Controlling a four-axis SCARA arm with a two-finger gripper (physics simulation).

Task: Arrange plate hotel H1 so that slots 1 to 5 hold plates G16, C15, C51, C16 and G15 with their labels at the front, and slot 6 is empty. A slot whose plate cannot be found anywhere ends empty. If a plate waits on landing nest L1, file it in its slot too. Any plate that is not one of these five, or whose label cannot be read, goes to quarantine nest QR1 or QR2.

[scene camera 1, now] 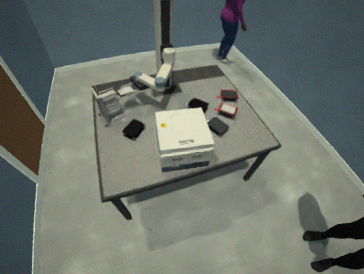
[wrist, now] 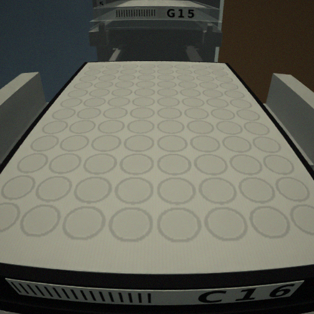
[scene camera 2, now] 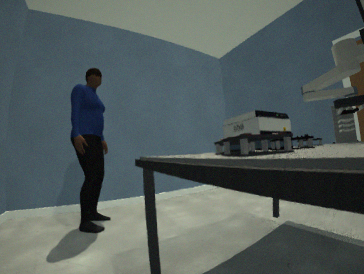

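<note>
My gripper (scene camera 1: 129, 89) (wrist: 155, 89) is shut on plate C16 (scene camera 1: 125, 92) (wrist: 157, 165), with one finger along each long side. The plate is white with a dark rim, looks level, and its label C16 faces the wrist camera. Hotel H1 (scene camera 1: 112, 111) (scene camera 2: 345, 125) stands at the table's left; the held plate is just in front of it. In the wrist view, a clear plate labelled G15 (wrist: 157, 14) sits in the hotel ahead, above the held plate's far end, near a number 5. Below G15, bare slot rails show. Other slots' labels cannot be read.
A large white device (scene camera 1: 184, 129) (scene camera 2: 257, 123) stands mid-table. Black nests (scene camera 1: 134, 129) (scene camera 1: 198, 104) (scene camera 1: 218, 126) stand around it. Of two red-edged nests at right, one (scene camera 1: 229, 94) looks dark and the other (scene camera 1: 236, 113) bears a white plate (scene camera 1: 228, 109). People stand off the table.
</note>
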